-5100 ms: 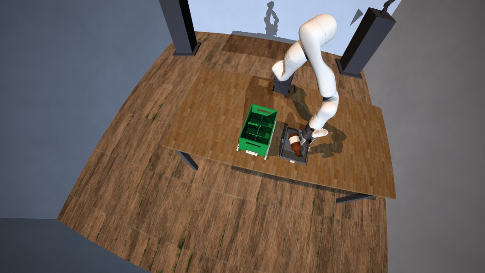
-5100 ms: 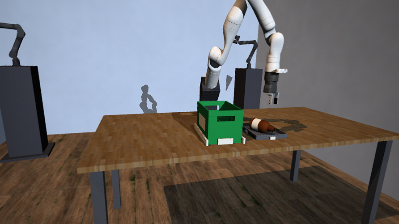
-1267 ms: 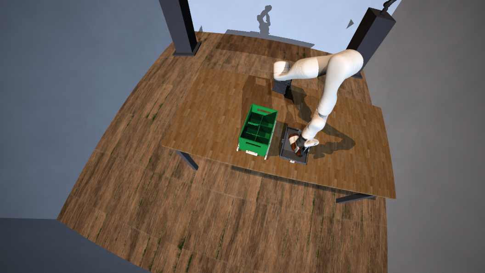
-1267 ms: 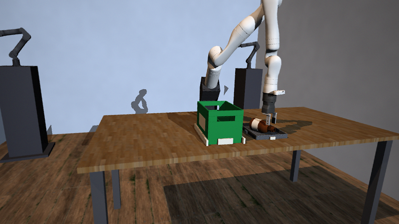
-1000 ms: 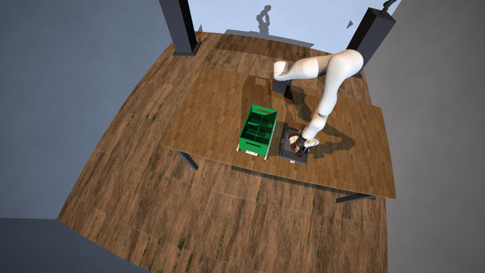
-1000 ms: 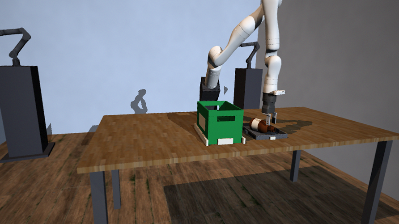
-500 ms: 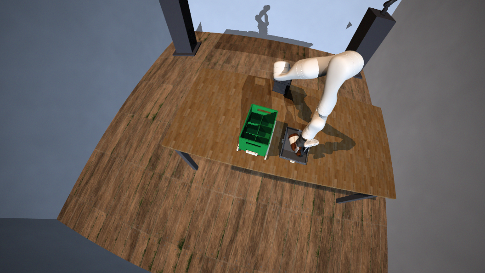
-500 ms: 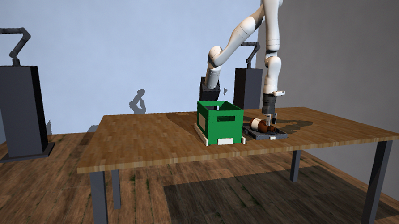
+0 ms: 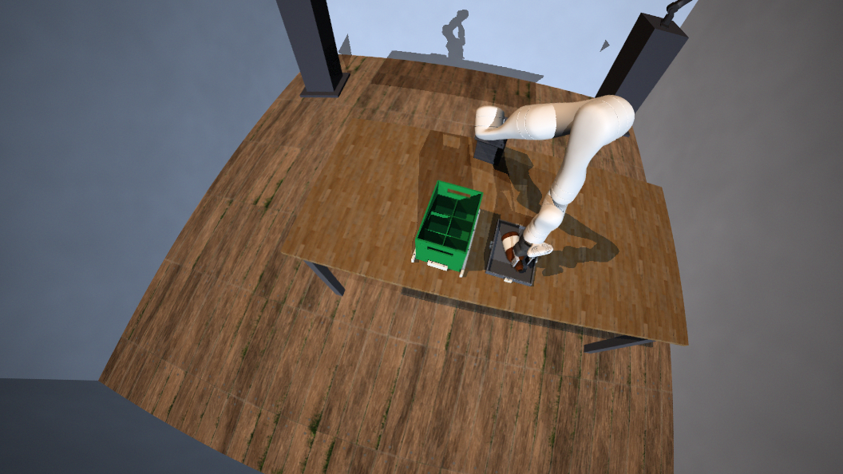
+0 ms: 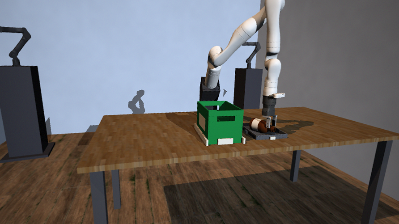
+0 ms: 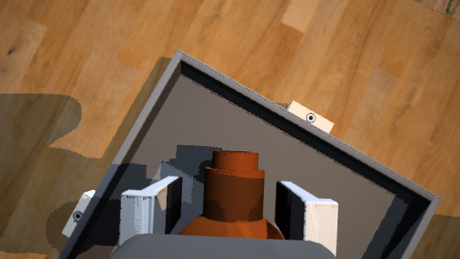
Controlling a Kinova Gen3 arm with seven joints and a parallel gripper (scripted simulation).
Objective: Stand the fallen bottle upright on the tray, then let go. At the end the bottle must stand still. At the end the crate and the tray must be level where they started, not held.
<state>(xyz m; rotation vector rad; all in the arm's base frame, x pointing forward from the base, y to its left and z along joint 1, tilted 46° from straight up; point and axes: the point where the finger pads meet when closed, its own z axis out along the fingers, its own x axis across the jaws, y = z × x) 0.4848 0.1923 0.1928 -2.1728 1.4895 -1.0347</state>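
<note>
The brown bottle lies 5 cm behind my hand, 2 cm to the right of it and 3 cm below it. The rest, counted from my hand: green crate: 11 cm behind, 29 cm to the right, 1 cm above; then tray: 7 cm behind, 1 cm to the right, 6 cm below.
</note>
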